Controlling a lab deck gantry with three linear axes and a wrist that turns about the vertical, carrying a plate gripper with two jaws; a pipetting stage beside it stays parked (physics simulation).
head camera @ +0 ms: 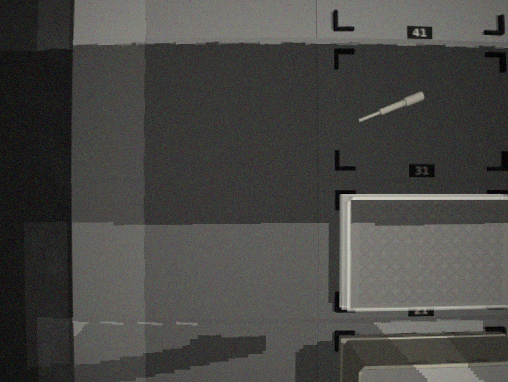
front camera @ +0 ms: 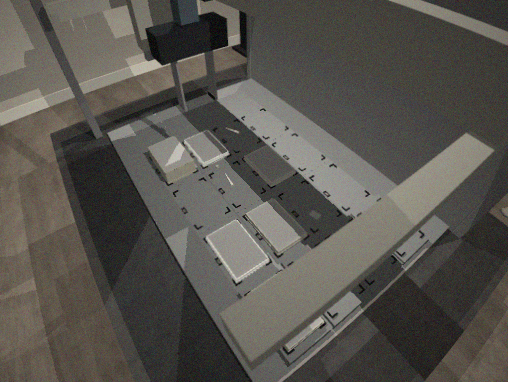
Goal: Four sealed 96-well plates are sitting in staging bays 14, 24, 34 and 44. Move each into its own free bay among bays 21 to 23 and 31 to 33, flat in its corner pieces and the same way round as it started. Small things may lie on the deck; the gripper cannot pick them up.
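Frame: origin at the robot's base, x down, y back, z left, level; metres.
Seen in the pictures: gripper, fingertip midpoint: (front camera: 198, 102); robot's base, link origin: (front camera: 150, 157).
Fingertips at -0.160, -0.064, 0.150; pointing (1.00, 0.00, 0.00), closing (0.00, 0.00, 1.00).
Offsets run from my fingertips to a thing's top centre, as dx, dy, dz. "spot": to the spot under its first point.
My gripper (front camera: 199, 102) is high at the back left, open, its two jaws hanging apart with no plate between them; they do not show in the head view. A sealed plate {+0.145, +0.000, +0.000} (front camera: 206, 148) (head camera: 425, 265) lies flat in bay 21. Another plate {+0.145, -0.164, +0.107} (front camera: 270, 166) lies in bay 32, and another plate {+0.145, -0.328, +0.000} (front camera: 272, 227) in bay 23, both looking flat. A white plate {+0.131, -0.492, -0.107} (front camera: 304, 335) shows partly below the front beam in staging bay 14. Corner pieces show without a plate in staging bays 24 and 34; bay 44 is partly hidden, and I see no clear plate there.
A tall box {+0.118, +0.000, -0.107} (front camera: 172, 159) (head camera: 425, 350) stands in bay 11, and a white plate {+0.145, -0.328, -0.107} (front camera: 237, 250) in bay 13. A thin tip {spot: +0.155, +0.023, +0.107} (front camera: 232, 130) (head camera: 392, 106) lies in bay 31, another tip {spot: +0.155, -0.144, -0.012} (front camera: 228, 179) in bay 22, and a small flat piece {+0.159, -0.358, +0.098} (front camera: 314, 215) in bay 33.
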